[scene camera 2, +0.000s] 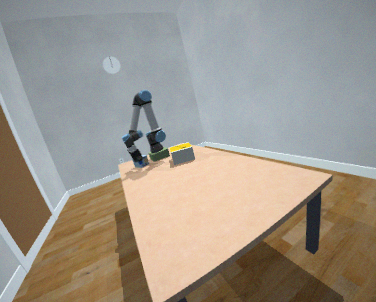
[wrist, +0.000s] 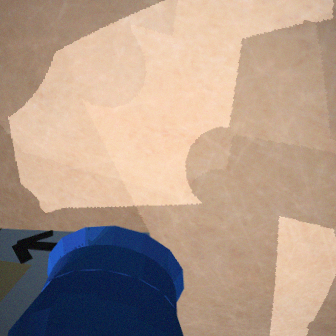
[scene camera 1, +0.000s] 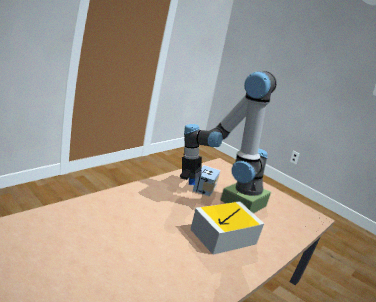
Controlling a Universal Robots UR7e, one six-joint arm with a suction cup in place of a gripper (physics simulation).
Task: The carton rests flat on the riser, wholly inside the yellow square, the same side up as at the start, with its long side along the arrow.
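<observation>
The carton [scene camera 1: 206, 180] [scene camera 2: 142, 162] is a small blue-grey box with black arrows on its faces. It stands on the table near the arm's base and looks slightly tilted. My suction cup [scene camera 1: 191, 181] [wrist: 113, 267] hangs low, close beside the carton's left face and just above the table. In the wrist view a strip of the carton [wrist: 30, 290] shows to the left of the cup, and the cup's mouth faces the table, not the carton. The grey riser [scene camera 1: 229, 236] [scene camera 2: 182, 156] with the yellow square [scene camera 1: 248, 221] [scene camera 2: 179, 147] and black arrow [scene camera 1: 229, 217] stands in front of the carton; nothing is on it.
The arm's green base block [scene camera 1: 247, 200] [scene camera 2: 159, 155] stands right behind the riser and to the right of the carton. The wooden table [scene camera 1: 112, 239] [scene camera 2: 217, 210] stretches far to the front and left. Its right edge is near the riser.
</observation>
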